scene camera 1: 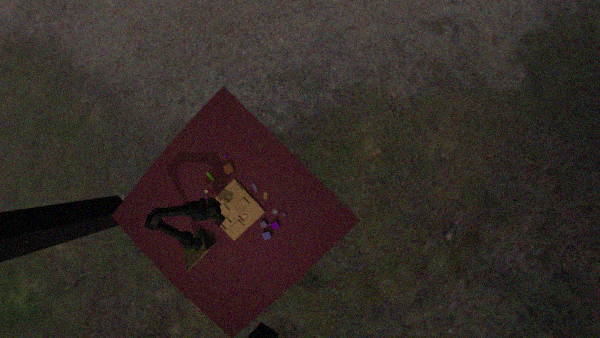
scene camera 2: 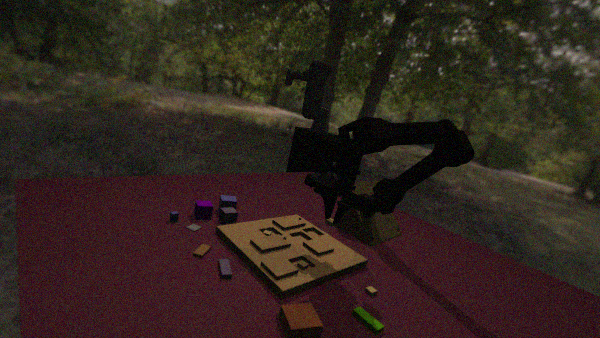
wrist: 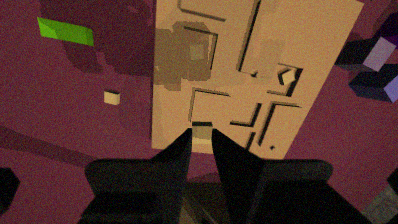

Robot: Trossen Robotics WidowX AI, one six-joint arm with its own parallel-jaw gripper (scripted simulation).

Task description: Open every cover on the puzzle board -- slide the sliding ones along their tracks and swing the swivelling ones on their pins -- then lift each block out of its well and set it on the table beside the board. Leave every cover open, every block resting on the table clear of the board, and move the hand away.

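In scene camera 2 there is the gripper (scene camera 2: 330, 222). Scene camera 1 has a tan puzzle board (scene camera 1: 253, 210). In the wrist view there are both the gripper (wrist: 201, 132) and the tan puzzle board (wrist: 314, 42). The gripper holds a small tan block.
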